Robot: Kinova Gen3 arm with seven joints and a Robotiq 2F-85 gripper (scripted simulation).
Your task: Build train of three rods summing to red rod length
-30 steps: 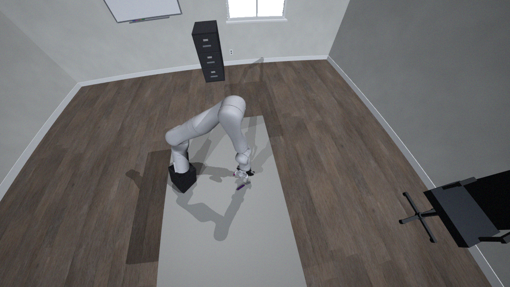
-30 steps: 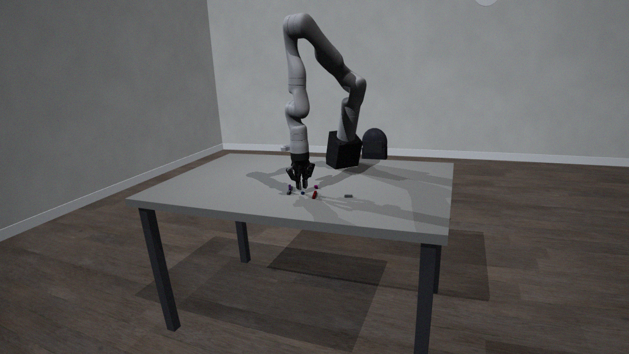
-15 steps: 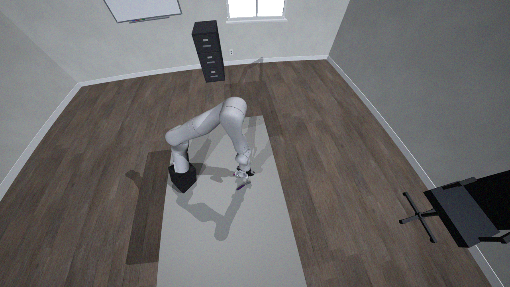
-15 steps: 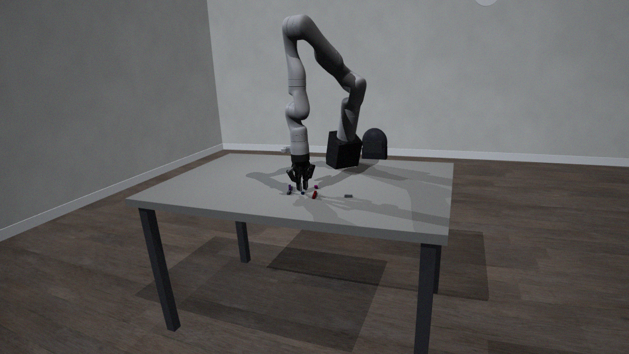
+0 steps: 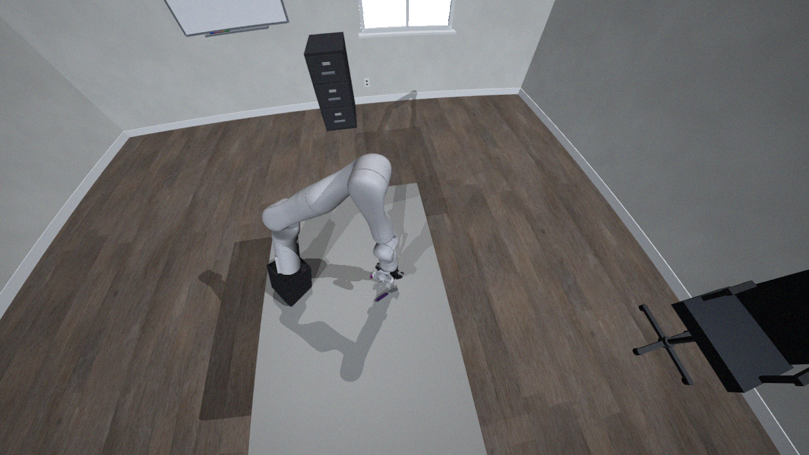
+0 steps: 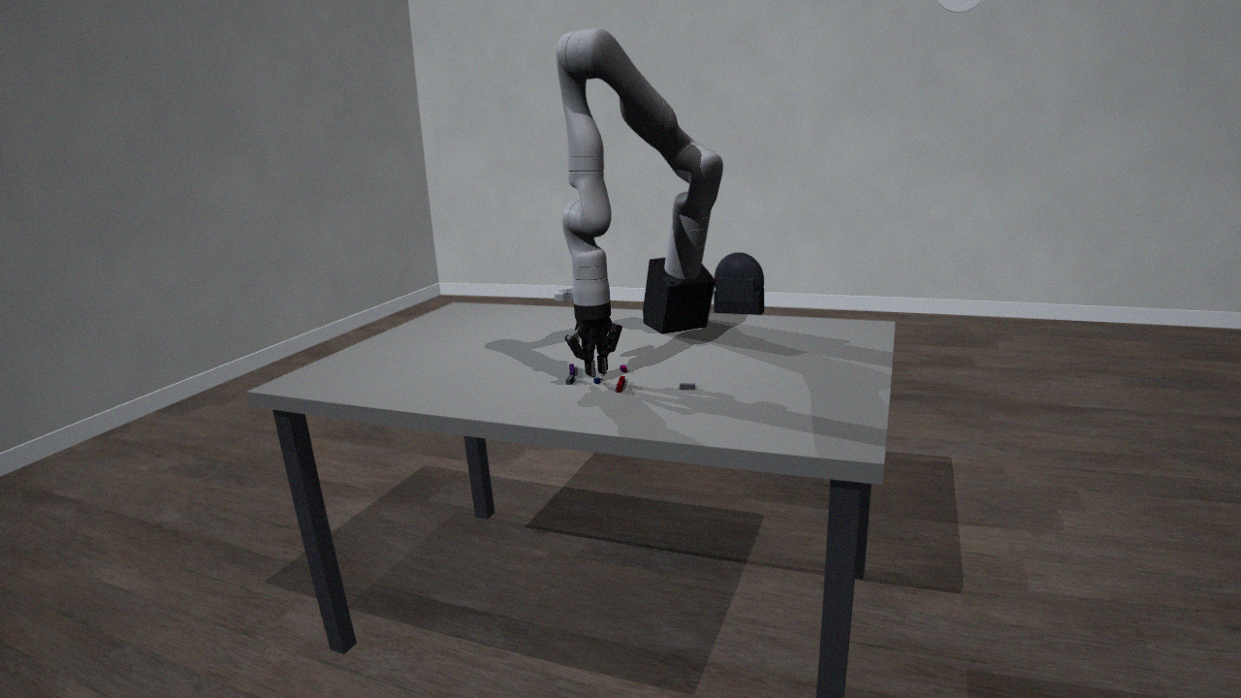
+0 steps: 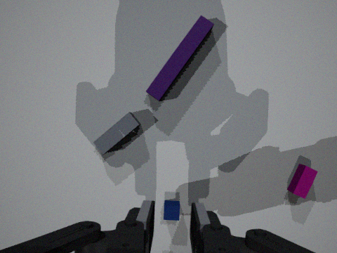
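Now: hand 3 cm above the blue rod. The rest, counted from my hand: grey rod: 6 cm to the right, 3 cm below; then red rod: 5 cm to the left, 3 cm below, 2 cm ahead; then magenta rod: 8 cm behind, 4 cm to the left, 3 cm below.
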